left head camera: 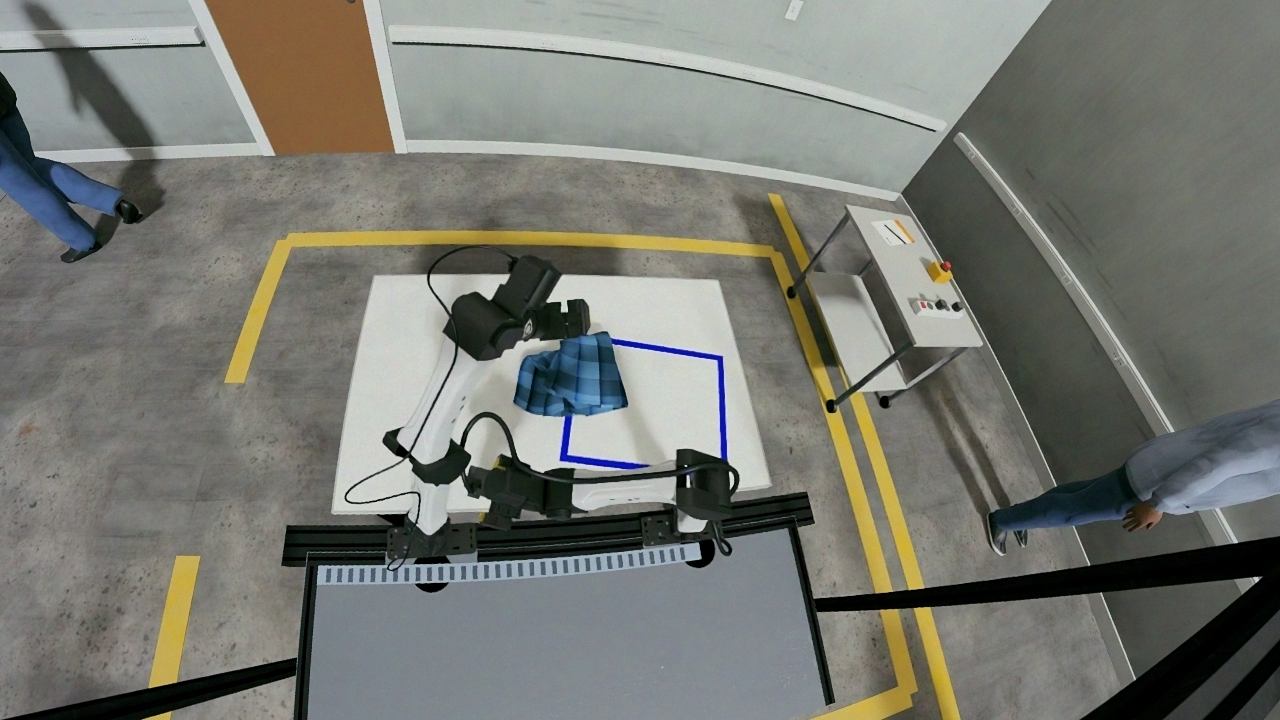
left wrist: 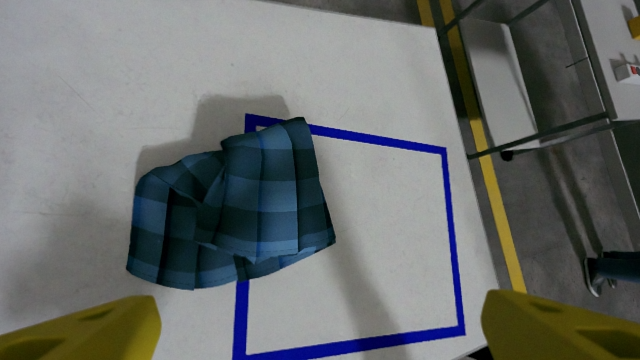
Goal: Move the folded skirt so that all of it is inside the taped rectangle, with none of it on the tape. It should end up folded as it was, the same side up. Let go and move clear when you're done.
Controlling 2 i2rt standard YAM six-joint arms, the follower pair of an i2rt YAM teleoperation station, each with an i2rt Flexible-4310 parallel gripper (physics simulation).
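The blue plaid skirt [left head camera: 572, 376] [left wrist: 265, 200] lies rumpled on the white table, its upper layer skewed and creased. It lies across the left side of the blue taped rectangle [left head camera: 723, 402] [left wrist: 452, 240] and over part of the top tape near the upper left corner. Its right part is inside the rectangle, its left part outside. My left gripper [left head camera: 581, 317] [left wrist: 321, 306] is open and empty, above the table near the skirt's upper edge in the head view. My right gripper [left head camera: 476, 488] looks open and empty, low at the table's near edge, left of the rectangle.
The white table [left head camera: 402, 313] [left wrist: 125, 50] stands before the black mounting rail [left head camera: 581, 530]. My right arm extends across the table's near edge, over part of the bottom tape in the head view. A grey cart [left head camera: 926, 268] stands beyond the table's right side. Two people stand farther off.
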